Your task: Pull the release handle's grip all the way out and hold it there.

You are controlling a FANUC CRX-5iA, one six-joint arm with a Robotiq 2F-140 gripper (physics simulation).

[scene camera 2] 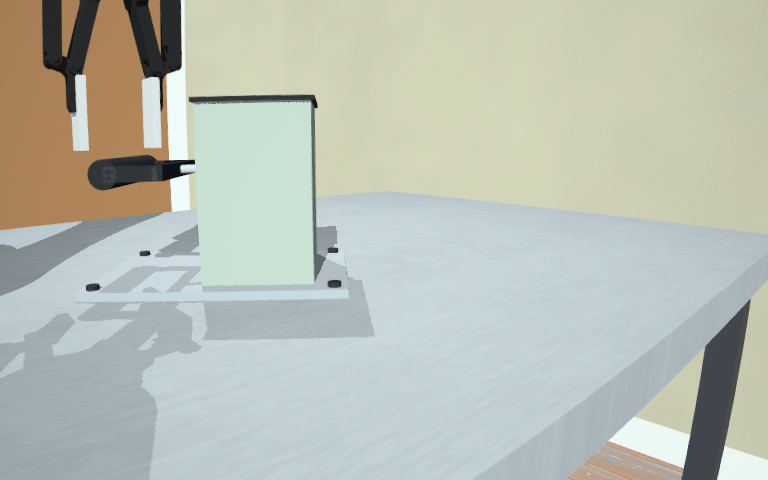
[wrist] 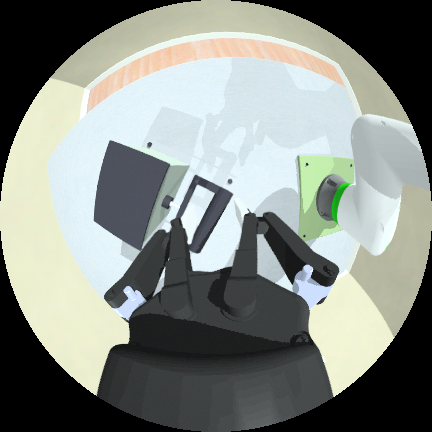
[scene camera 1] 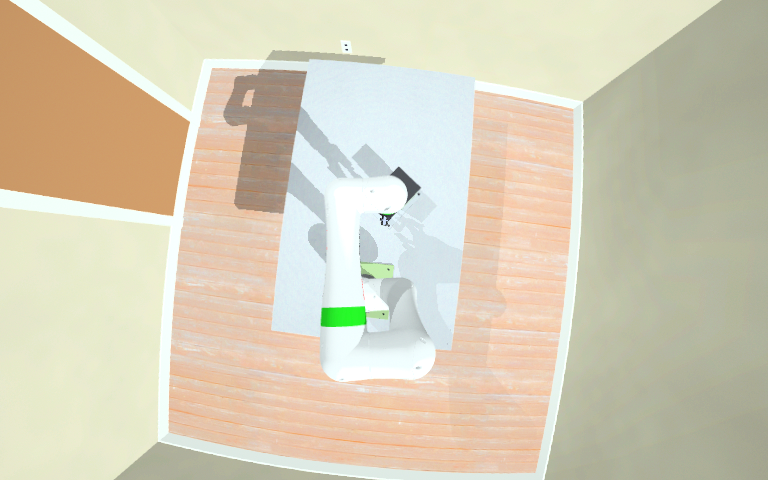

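Note:
The release handle's black grip (scene camera 2: 127, 170) (wrist: 206, 235) is a rectangular loop with a thick outer bar. It stands out from the side of a pale green housing (scene camera 2: 254, 192) with a dark top (scene camera 1: 404, 183) (wrist: 132, 195). A short pale rod shows between grip and housing in scene camera 2. My gripper (scene camera 1: 384, 220) (scene camera 2: 116, 141) (wrist: 214, 209) is partly open and empty, pointing down. In scene camera 2 its white fingertips are above the grip, apart from it. In the wrist view they appear on either side of the loop. In scene camera 1 the arm hides the handle.
The housing stands on a pale base plate (scene camera 2: 271, 294) with black bolts, on a light grey table (scene camera 1: 390, 113) (scene camera 2: 509, 294). The housing's top rises beside the fingertips. The arm's base on its green plate (scene camera 1: 376, 268) (wrist: 310, 200) stands on the same table.

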